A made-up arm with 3 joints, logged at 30 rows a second.
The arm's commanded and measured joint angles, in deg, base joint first. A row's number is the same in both.
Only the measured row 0 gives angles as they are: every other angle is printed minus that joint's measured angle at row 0.
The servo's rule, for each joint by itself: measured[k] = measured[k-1] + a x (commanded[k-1-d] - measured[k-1]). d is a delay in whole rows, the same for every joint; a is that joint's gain. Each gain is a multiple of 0.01, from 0.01 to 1. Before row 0 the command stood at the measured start. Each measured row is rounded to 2 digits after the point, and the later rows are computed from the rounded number. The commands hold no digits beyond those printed.
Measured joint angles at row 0: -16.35, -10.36, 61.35
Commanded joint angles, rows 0 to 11: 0.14, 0.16, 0.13; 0.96, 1.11, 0.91; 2.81, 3.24, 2.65; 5.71, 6.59, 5.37; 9.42, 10.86, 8.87; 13.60, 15.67, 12.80; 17.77, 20.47, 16.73; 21.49, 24.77, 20.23; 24.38, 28.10, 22.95; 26.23, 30.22, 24.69; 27.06, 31.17, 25.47; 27.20, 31.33, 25.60
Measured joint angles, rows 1 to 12: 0.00, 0.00, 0.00; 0.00, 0.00, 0.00; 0.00, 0.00, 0.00; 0.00, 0.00, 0.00; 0.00, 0.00, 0.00; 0.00, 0.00, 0.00; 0.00, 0.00, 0.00; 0.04, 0.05, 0.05; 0.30, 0.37, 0.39; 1.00, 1.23, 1.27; 2.32, 2.84, 2.87; 4.31, 5.25, 5.21
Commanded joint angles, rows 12 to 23: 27.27, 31.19, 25.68; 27.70, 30.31, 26.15; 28.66, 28.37, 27.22; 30.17, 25.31, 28.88; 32.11, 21.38, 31.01; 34.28, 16.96, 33.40; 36.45, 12.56, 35.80; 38.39, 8.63, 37.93; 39.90, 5.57, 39.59; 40.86, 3.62, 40.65; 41.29, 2.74, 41.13; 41.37, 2.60, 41.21
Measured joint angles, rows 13 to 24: 6.91, 8.38, 8.17; 9.95, 12.01, 11.51; 13.18, 15.84, 14.91; 16.32, 19.52, 18.05; 19.09, 22.73, 20.64; 21.32, 25.26, 22.52; 22.97, 27.08, 23.72; 24.17, 28.31, 24.48; 25.16, 28.91, 25.13; 26.14, 28.75, 25.95; 27.27, 27.72, 27.09; 28.63, 25.82, 28.62
